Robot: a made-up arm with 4 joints.
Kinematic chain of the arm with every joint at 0, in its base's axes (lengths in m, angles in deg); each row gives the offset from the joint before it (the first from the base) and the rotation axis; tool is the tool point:
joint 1: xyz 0 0 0.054 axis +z
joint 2: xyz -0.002 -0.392 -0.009 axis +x
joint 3: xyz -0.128 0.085 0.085 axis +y
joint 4: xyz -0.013 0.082 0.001 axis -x
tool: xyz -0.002 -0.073 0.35
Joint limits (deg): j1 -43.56..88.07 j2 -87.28..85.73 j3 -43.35..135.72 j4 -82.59..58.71
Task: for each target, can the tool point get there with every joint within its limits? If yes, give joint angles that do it. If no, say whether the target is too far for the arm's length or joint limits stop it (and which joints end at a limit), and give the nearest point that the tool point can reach.
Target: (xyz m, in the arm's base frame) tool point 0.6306 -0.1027 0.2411
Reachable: yes | joints 67.43 63.65 55.62 -3.33
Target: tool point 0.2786 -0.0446 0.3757
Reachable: yes | joints 69.27 -17.03 37.83 -13.61
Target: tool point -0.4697 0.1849 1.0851
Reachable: no: too far | nearest point -0.3948 -0.0293 0.5524 | short by 0.579 m
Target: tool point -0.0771 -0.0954 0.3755
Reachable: yes | joints 28.49 -24.34 5.07 13.55
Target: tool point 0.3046 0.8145 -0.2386
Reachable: no: joint limits stop it (at a limit: joint 1, joint 2) | nearest point 0.2983 0.2160 -0.1628 | short by 0.603 m
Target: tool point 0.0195 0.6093 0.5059
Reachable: no: joint limits stop it (at a limit: joint 1, joint 4) | nearest point -0.1402 0.2234 0.2938 | short by 0.468 m
